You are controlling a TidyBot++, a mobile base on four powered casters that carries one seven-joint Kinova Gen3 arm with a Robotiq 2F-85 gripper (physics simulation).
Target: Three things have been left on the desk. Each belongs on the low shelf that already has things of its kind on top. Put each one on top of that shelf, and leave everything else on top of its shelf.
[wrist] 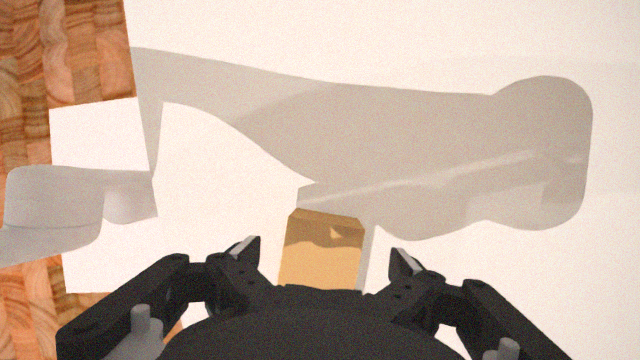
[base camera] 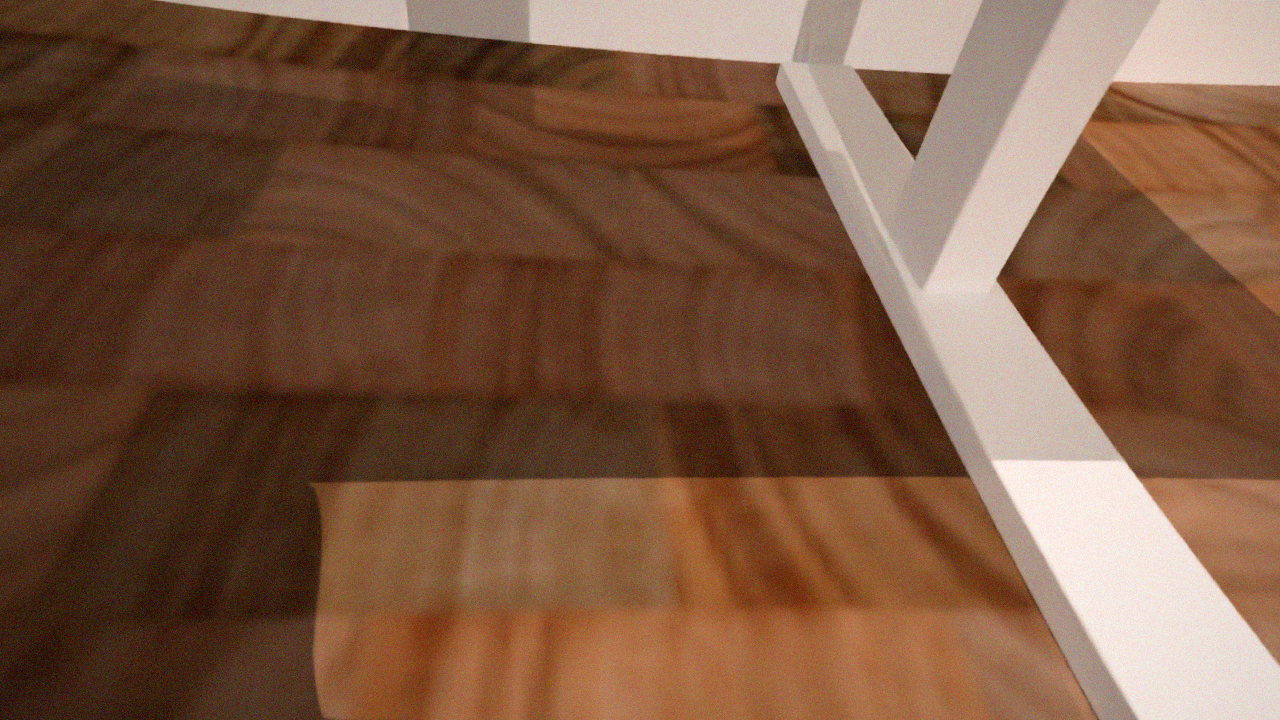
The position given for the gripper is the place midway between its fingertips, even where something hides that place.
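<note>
You'd see the gripper (wrist: 324, 255) here, and there's a tan block (wrist: 321, 250) as well. A white desk (base camera: 1139, 620) (wrist: 492, 147) is visible too, both from the base camera and in the wrist view.
</note>
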